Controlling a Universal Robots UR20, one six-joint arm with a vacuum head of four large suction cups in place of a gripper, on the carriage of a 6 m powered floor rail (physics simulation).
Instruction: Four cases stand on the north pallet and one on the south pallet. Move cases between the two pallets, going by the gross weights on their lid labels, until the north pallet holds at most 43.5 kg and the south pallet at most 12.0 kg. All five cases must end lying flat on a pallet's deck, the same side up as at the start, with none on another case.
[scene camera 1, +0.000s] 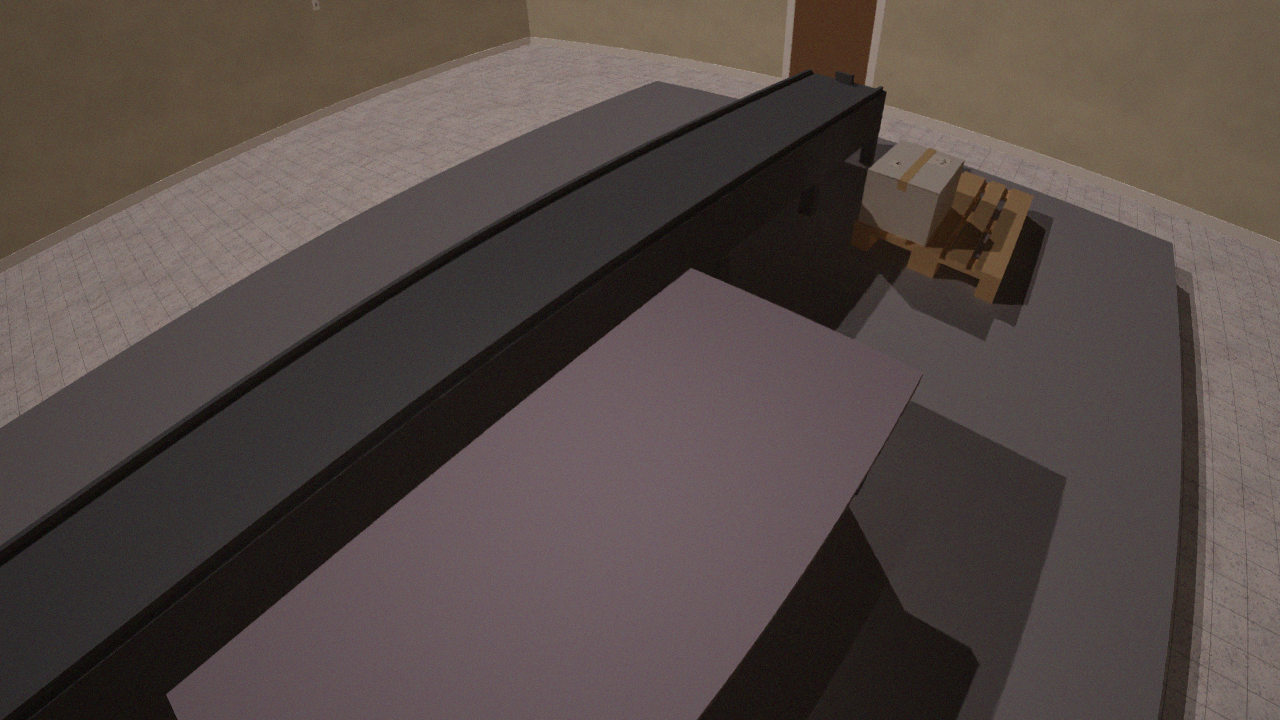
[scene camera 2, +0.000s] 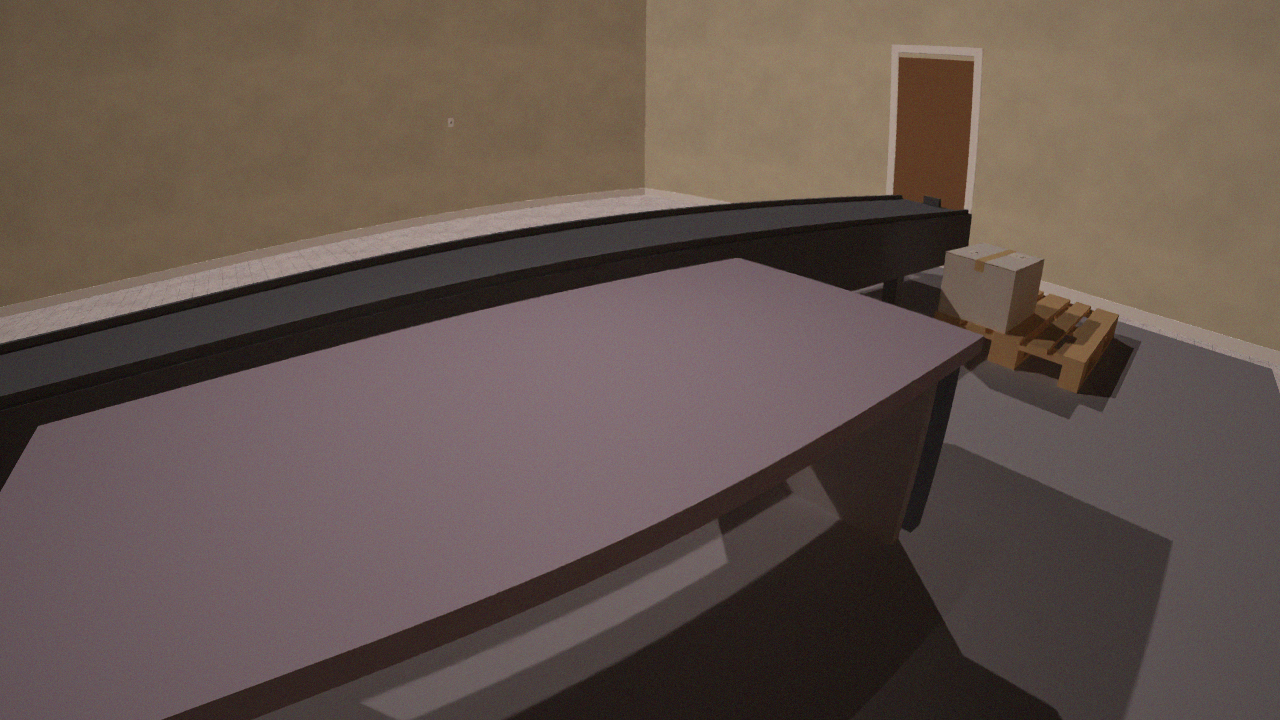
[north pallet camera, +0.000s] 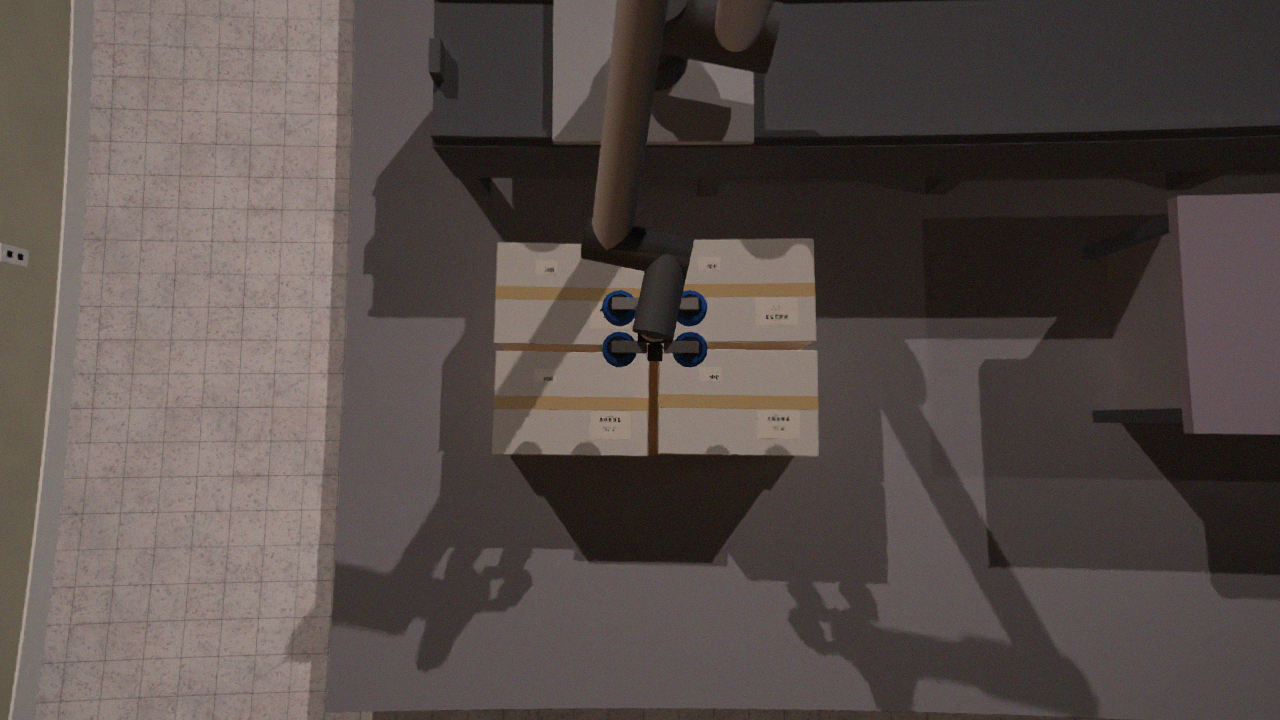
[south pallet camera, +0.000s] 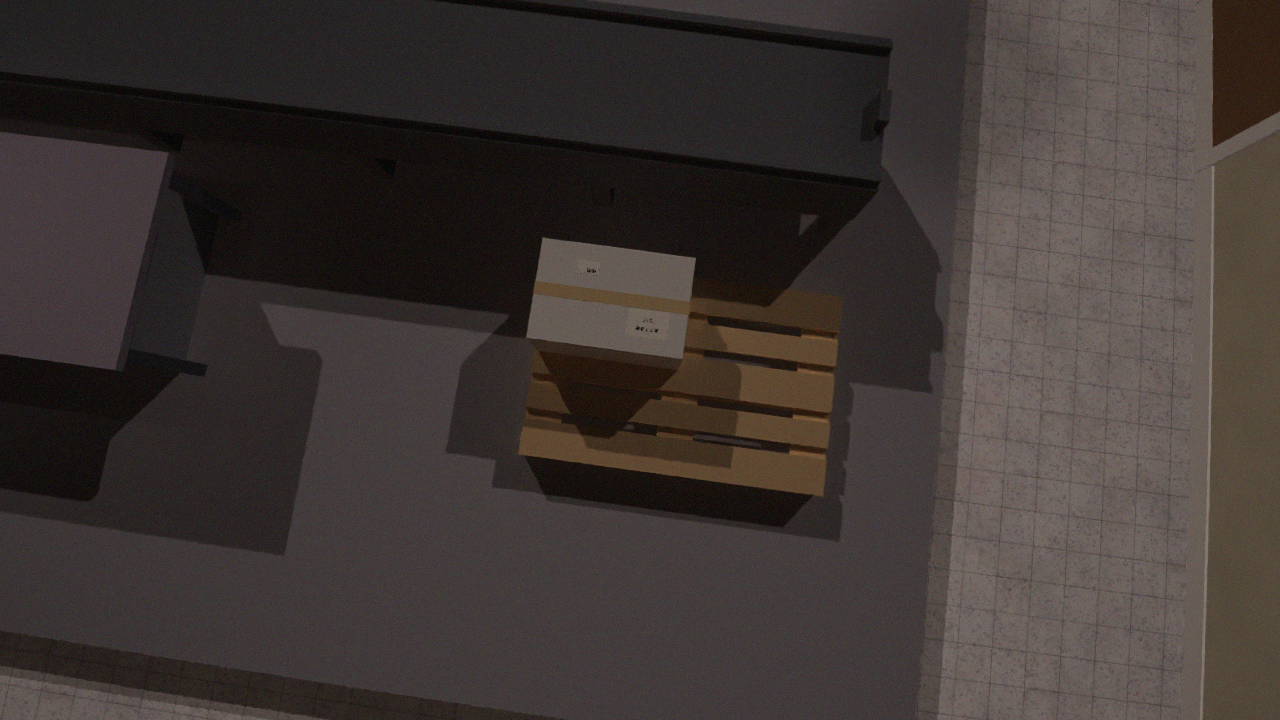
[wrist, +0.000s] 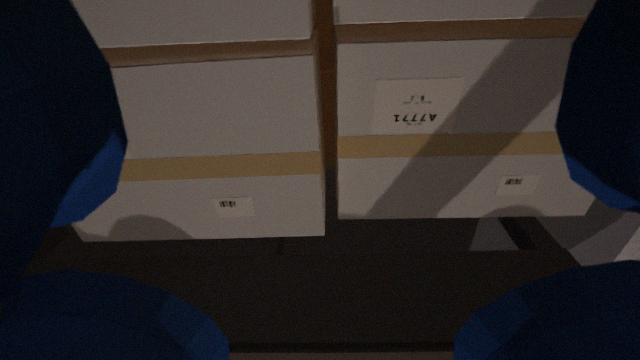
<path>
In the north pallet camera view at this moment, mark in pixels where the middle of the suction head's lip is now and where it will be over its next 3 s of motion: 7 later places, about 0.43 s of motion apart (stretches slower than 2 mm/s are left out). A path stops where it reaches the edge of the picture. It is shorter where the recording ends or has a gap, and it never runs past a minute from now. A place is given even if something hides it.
My suction head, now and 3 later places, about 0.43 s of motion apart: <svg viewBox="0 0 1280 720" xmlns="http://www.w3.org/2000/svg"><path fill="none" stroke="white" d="M654 328L652 328L618 328L576 328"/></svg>
</path>
